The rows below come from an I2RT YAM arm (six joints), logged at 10 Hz.
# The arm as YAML. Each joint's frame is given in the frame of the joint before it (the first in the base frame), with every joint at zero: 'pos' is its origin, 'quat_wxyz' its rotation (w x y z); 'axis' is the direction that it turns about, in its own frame. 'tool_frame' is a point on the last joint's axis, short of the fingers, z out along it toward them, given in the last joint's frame.
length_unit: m
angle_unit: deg
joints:
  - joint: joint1
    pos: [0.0, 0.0, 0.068]
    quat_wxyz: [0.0, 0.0, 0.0, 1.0]
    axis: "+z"
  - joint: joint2
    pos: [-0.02, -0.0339, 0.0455]
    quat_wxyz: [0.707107, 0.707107, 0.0, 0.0]
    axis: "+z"
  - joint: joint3
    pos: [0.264, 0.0, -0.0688]
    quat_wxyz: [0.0, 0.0, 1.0, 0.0]
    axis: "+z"
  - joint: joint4
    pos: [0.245, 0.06, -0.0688]
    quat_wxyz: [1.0, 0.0, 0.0, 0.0]
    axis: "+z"
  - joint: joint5
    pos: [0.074, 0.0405, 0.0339]
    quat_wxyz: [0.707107, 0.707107, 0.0, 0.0]
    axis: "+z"
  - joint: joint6
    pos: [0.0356, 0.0, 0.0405]
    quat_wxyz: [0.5, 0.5, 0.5, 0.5]
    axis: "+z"
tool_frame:
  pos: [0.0, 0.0, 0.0]
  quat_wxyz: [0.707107, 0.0, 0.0, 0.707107]
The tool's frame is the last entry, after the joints.
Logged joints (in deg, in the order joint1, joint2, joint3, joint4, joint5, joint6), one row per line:
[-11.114 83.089 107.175 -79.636 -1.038 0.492]
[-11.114 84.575 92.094 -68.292 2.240 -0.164]
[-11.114 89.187 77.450 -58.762 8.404 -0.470]
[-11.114 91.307 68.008 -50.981 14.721 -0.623]
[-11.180 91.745 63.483 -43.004 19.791 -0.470]
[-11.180 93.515 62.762 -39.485 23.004 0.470]
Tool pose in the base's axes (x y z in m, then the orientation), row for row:
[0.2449 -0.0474 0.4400 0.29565 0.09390 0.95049 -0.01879]
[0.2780 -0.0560 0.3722 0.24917 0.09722 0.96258 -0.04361]
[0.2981 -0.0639 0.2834 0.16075 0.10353 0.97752 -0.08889]
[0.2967 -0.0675 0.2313 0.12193 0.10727 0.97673 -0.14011]
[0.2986 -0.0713 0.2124 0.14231 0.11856 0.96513 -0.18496]
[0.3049 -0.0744 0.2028 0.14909 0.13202 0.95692 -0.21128]
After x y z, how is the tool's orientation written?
As a quaternion, w x y z.
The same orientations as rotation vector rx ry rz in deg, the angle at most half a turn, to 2 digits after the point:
[14.31 144.87 -2.86]
[15.17 150.23 -6.81]
[16.94 159.95 -14.54]
[17.94 163.35 -23.43]
[19.60 159.56 -30.58]
[21.74 157.60 -34.80]

